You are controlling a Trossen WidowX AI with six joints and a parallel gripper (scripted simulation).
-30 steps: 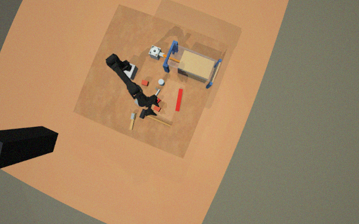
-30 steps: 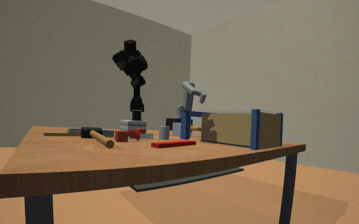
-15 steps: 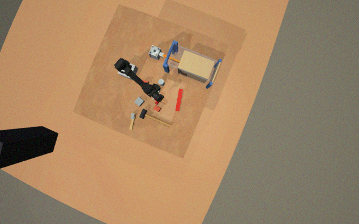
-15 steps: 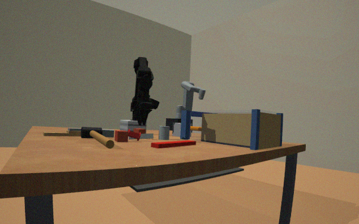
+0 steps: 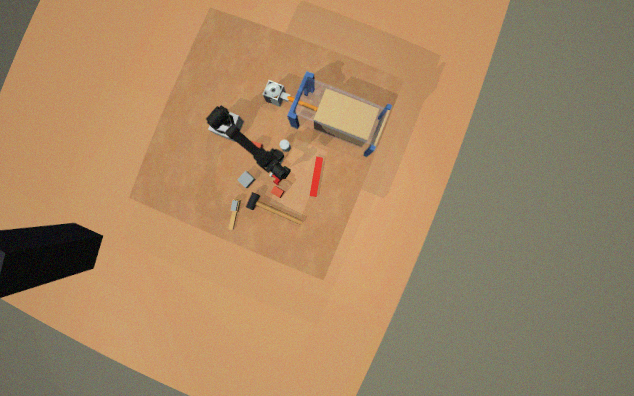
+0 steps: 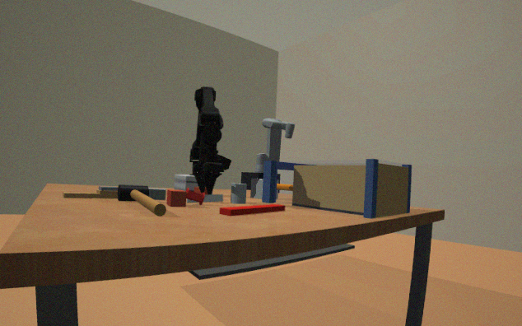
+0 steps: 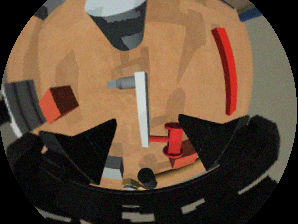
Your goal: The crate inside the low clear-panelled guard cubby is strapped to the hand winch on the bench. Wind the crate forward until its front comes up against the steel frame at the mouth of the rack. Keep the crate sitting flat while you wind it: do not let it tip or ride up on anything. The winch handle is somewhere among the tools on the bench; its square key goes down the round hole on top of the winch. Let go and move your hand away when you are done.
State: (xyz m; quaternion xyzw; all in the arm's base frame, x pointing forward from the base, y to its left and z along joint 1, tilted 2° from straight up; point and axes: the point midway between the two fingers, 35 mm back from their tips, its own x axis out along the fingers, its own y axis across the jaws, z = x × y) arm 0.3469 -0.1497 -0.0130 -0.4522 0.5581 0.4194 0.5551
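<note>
Now: gripper tip 2 cm above the winch handle and 1 cm to the left of it. From my gripper tip the other things lie so: red knob: 6 cm to the right, 2 cm ahead, 1 cm below; grey block: 14 cm behind, 13 cm to the right, 2 cm below; red bar: 23 cm ahead, 3 cm to the left, 3 cm below.
</note>
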